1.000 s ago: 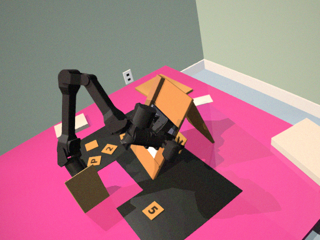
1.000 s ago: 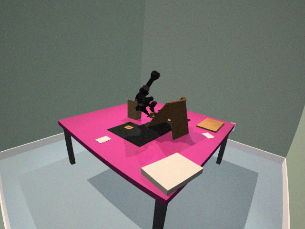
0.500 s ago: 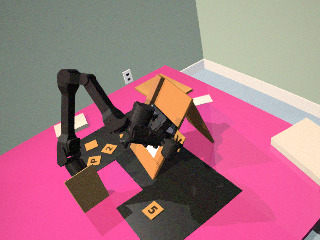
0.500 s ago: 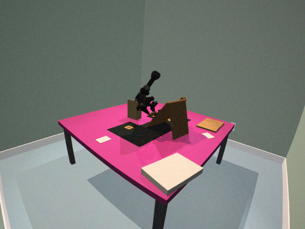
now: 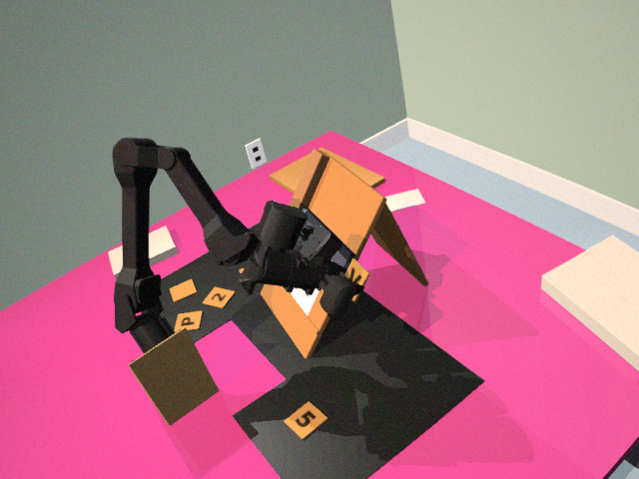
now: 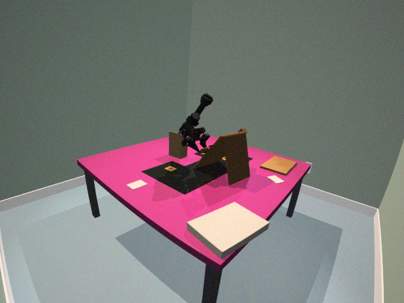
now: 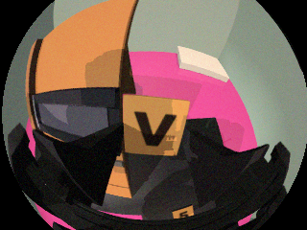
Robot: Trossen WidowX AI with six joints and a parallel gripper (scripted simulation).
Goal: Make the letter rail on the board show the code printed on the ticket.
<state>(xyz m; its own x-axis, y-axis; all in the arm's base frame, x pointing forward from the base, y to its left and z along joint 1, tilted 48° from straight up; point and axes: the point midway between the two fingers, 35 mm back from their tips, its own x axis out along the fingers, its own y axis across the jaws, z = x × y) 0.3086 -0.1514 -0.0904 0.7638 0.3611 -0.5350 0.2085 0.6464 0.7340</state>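
Right now my gripper tip is 3 cm past the white ticket, 13 cm to the right of it and 8 cm above it. The rest, counted from my gripper tip: white block 20 cm behind, 69 cm to the left, 15 cm below; then orange flat panel 34 cm ahead, 54 cm to the left, 16 cm below; then black mat 13 cm behind, 16 cm to the left, 16 cm below.
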